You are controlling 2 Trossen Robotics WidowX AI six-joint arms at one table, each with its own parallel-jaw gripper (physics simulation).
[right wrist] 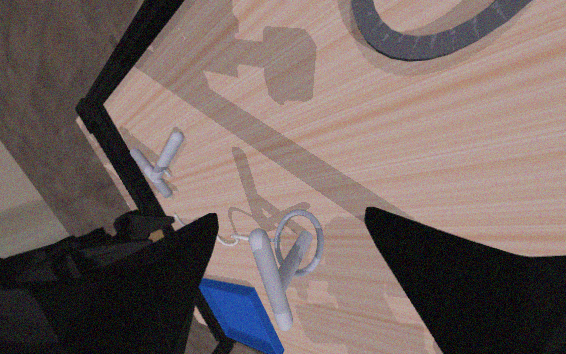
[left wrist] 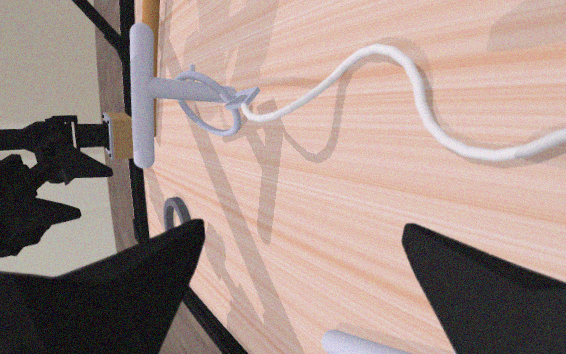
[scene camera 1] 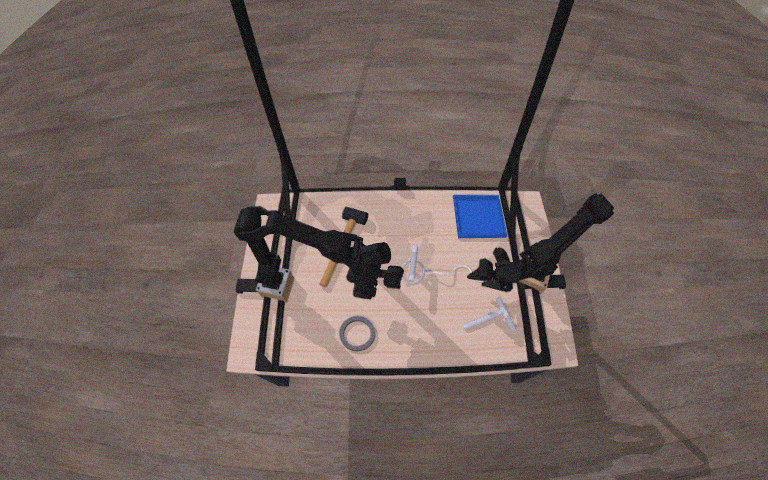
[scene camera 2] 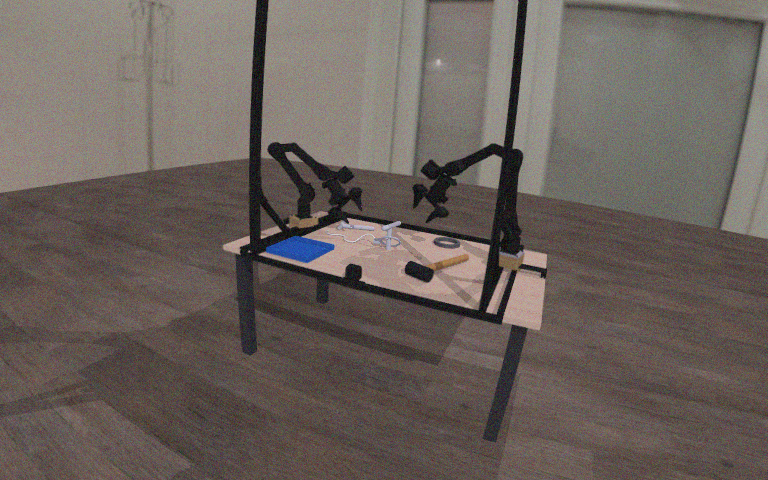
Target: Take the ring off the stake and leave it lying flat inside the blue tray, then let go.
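A light grey T-shaped stake stands upright mid-table, crossbar on top. A thin light grey ring circles its post. The blue tray is empty, at the back right in scene camera 1. My right gripper is open and empty, above the table beside the stake. My left gripper is open and empty, above the table on the stake's other side.
A white cord runs from the stake's base area toward the left arm. A grey T-shaped piece lies nearby. A thick dark grey ring and a mallet lie on the table.
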